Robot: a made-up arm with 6 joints.
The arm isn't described. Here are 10 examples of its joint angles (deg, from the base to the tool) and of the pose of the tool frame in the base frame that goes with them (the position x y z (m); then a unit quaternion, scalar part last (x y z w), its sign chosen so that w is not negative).
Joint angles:
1: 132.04 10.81 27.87 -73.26 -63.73 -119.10
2: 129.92 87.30 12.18 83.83 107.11 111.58
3: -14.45 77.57 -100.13 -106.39 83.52 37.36
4: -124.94 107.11 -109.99 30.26 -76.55 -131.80
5: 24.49 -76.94 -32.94 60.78 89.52 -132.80
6: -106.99 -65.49 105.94 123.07 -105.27 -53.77
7: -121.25 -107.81 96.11 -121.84 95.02 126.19
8: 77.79 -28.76 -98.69 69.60 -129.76 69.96
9: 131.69 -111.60 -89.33 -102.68 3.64 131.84
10: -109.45 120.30 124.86 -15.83 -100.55 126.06
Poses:
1: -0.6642 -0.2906 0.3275 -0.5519 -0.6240 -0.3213 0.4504
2: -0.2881 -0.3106 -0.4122 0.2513 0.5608 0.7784 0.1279
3: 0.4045 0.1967 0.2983 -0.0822 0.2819 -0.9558 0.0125
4: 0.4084 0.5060 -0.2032 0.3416 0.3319 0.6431 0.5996
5: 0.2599 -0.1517 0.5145 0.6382 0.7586 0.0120 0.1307
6: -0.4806 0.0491 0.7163 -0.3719 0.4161 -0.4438 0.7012
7: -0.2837 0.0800 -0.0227 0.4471 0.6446 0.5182 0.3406
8: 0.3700 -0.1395 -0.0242 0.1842 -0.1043 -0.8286 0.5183
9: -0.2489 -0.5309 0.1418 -0.0178 0.6478 -0.0204 0.7614
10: 0.0266 0.1799 0.0073 0.9151 -0.2748 0.0865 0.2821
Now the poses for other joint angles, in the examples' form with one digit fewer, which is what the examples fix.
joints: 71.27 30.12 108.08 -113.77 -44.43 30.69
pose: -0.099 -0.358 -0.110 0.051 0.612 0.776 0.143
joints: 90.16 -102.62 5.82 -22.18 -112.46 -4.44
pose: -0.093 -0.660 -0.083 0.108 0.550 0.802 0.205
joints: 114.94 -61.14 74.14 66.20 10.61 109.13
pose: -0.082 -0.040 0.654 0.707 -0.291 0.640 0.072
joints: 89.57 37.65 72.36 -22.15 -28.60 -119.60
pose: 0.305 -0.569 0.384 0.101 -0.557 0.203 0.799
